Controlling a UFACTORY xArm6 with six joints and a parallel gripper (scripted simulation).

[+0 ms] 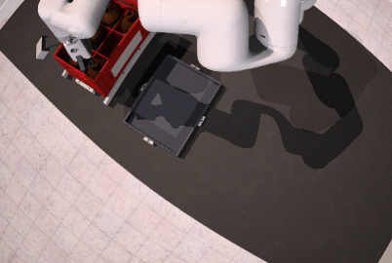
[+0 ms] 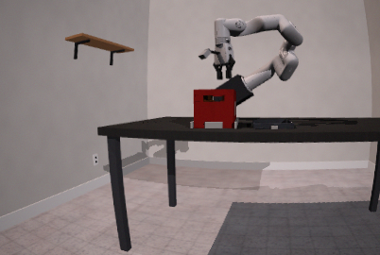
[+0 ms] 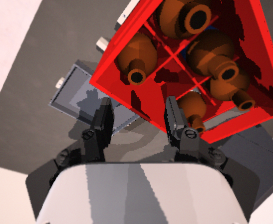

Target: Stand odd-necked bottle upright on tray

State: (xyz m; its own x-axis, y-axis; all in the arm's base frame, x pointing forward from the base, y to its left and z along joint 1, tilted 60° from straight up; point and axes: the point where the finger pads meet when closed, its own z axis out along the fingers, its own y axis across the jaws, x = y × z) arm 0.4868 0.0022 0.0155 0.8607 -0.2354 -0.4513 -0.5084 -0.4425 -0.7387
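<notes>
Right now the red crate is 16 cm below my hand, 7 cm to the right of it and 7 cm behind it. Round my hand: dark flat tray (23 cm below, 22 cm to the left, 10 cm behind).
</notes>
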